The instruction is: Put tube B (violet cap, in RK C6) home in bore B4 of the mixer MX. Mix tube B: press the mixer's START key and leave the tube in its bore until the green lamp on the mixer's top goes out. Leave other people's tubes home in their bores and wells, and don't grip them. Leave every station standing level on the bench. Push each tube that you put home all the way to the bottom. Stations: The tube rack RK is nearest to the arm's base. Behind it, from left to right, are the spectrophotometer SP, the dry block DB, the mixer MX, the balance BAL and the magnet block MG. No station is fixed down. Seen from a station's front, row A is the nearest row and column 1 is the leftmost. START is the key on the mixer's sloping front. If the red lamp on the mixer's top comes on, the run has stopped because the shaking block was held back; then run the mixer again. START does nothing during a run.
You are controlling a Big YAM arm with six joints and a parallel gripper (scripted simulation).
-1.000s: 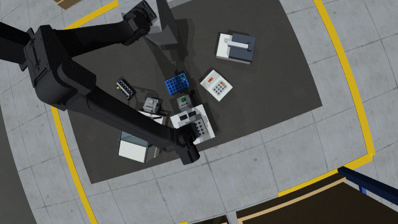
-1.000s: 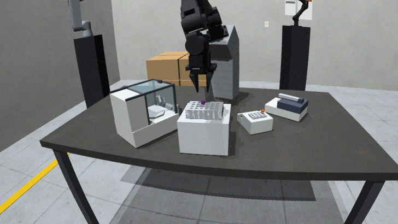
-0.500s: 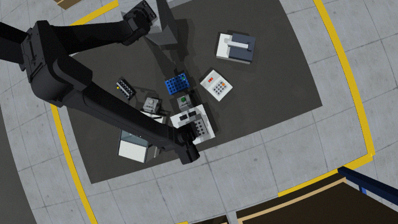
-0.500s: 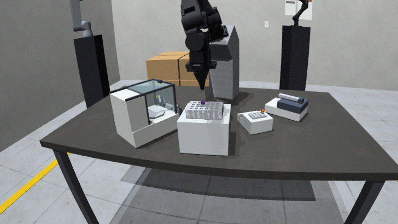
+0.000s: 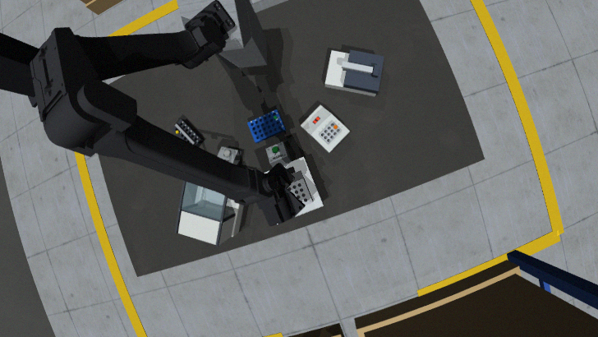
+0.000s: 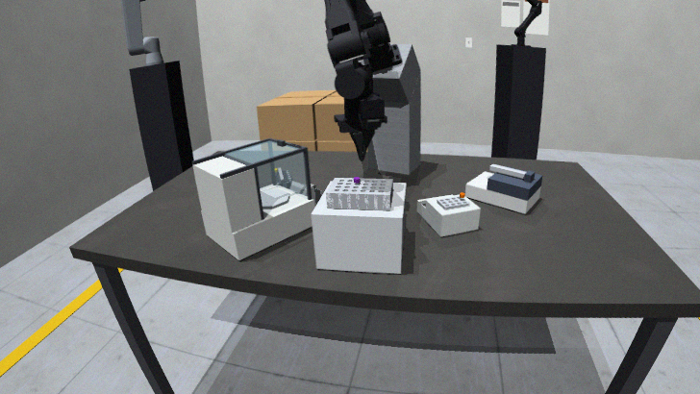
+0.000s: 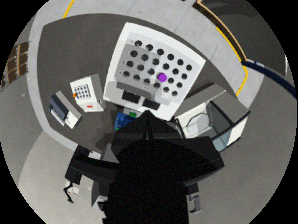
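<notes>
Right now the green start key is 11 cm behind my hand, 3 cm to the left of it and 14 cm below it. From my hand the other things lie so: dry block DB (7 cm behind, 23 cm to the left, 18 cm below); blue tube rack RK (21 cm behind, 6 cm to the left, 20 cm below); green-capped tube (21 cm behind, 10 cm to the left, 18 cm below).
</notes>
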